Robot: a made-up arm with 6 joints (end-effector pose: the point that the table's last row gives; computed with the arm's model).
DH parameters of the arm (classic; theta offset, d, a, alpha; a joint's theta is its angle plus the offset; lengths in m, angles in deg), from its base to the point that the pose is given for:
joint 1: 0 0.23 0 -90
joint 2: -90 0 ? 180
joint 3: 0 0 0 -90
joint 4: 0 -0.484 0 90
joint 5: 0 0.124 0 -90
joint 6: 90 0 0 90
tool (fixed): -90 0 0 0
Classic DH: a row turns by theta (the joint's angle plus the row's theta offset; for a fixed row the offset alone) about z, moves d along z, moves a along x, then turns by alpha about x.
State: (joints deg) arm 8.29 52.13 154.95 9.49 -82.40 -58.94
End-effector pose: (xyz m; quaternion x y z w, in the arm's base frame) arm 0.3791 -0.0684 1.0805 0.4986 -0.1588 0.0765 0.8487
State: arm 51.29 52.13 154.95 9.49 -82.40 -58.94
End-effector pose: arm 0.3239 0.2085 1.0805 0.5221 0.0350 0.3822 0.7616
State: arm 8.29 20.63 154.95 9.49 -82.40 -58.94
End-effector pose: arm -0.1139 -0.1402 1.1460 0.4925 -0.3838 0.2013 0.7547
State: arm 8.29 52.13 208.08 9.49 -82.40 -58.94
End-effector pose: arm 0.0595 -0.1149 0.7916 0.4668 -0.5226 0.2788 0.6567
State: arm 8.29 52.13 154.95 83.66 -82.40 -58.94
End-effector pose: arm 0.2642 0.0247 1.0576 0.4182 -0.4136 -0.4686 0.6591
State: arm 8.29 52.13 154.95 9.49 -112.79 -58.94
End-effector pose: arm 0.3791 -0.0684 1.0805 0.5065 0.0734 -0.0493 0.8577
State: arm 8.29 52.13 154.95 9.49 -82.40 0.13
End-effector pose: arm 0.3791 -0.0684 1.0805 0.0154 -0.1759 -0.0117 0.9842
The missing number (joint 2, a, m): 0.624
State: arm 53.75 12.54 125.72 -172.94 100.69 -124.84
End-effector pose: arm -0.1235 0.0397 1.2900 -0.3644 -0.2620 0.3099 0.8382
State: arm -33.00 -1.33 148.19 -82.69 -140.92 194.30
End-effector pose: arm -0.3182 0.1879 1.2053 0.7517 0.1600 -0.0808 0.6347
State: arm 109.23 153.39 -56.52 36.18 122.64 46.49
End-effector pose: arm 0.1526 -0.1337 -0.1500 -0.4644 0.3368 0.8015 0.1687
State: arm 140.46 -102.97 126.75 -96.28 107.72 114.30
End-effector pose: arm 0.7741 -0.6566 -0.1996 -0.8338 -0.4926 -0.0338 0.2468
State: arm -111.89 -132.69 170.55 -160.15 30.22 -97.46
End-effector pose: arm 0.1934 0.1686 -0.6210 0.0660 0.7657 -0.0863 0.6339
